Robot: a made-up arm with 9 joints. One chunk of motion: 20 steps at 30 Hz.
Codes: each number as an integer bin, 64 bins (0 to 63) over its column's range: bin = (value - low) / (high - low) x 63, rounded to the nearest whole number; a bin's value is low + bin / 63 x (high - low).
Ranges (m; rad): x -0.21..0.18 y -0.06..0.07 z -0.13..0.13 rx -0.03..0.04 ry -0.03..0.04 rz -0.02..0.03
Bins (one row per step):
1: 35 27 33 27 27 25
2: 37 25 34 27 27 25
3: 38 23 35 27 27 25
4: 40 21 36 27 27 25
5: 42 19 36 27 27 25
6: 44 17 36 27 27 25
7: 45 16 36 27 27 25
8: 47 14 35 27 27 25
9: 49 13 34 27 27 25
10: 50 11 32 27 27 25
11: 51 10 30 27 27 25
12: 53 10 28 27 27 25
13: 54 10 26 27 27 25
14: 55 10 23 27 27 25
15: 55 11 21 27 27 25
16: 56 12 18 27 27 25
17: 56 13 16 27 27 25
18: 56 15 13 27 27 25
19: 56 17 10 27 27 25
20: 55 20 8 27 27 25
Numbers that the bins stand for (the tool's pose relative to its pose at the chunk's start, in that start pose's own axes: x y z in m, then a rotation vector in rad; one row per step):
1: 0.0067 -0.0043 0.0062 0.0000 0.0000 -0.0002
2: 0.0190 -0.0084 0.0103 0.0000 0.0000 -0.0002
3: 0.0252 -0.0125 0.0144 0.0000 0.0000 -0.0002
4: 0.0376 -0.0167 0.0186 0.0000 0.0000 -0.0002
5: 0.0500 -0.0208 0.0186 0.0000 0.0000 -0.0002
6: 0.0624 -0.0249 0.0186 0.0000 0.0000 -0.0002
7: 0.0686 -0.0270 0.0186 0.0000 0.0000 -0.0002
8: 0.0810 -0.0311 0.0144 0.0000 0.0000 -0.0002
9: 0.0933 -0.0332 0.0103 0.0000 0.0000 -0.0002
10: 0.0995 -0.0373 0.0021 0.0000 0.0000 -0.0002
11: 0.1057 -0.0394 -0.0062 0.0000 0.0000 -0.0002
12: 0.1181 -0.0394 -0.0144 0.0000 0.0000 -0.0002
13: 0.1243 -0.0394 -0.0227 0.0000 0.0000 -0.0002
14: 0.1305 -0.0394 -0.0351 0.0000 0.0000 -0.0002
15: 0.1305 -0.0373 -0.0433 0.0000 0.0000 -0.0002
16: 0.1367 -0.0352 -0.0557 0.0000 0.0000 -0.0002
17: 0.1367 -0.0332 -0.0640 0.0000 0.0000 -0.0002
18: 0.1367 -0.0290 -0.0763 0.0000 0.0000 -0.0002
19: 0.1367 -0.0249 -0.0887 0.0000 0.0000 -0.0002
20: 0.1305 -0.0187 -0.0970 0.0000 0.0000 -0.0002

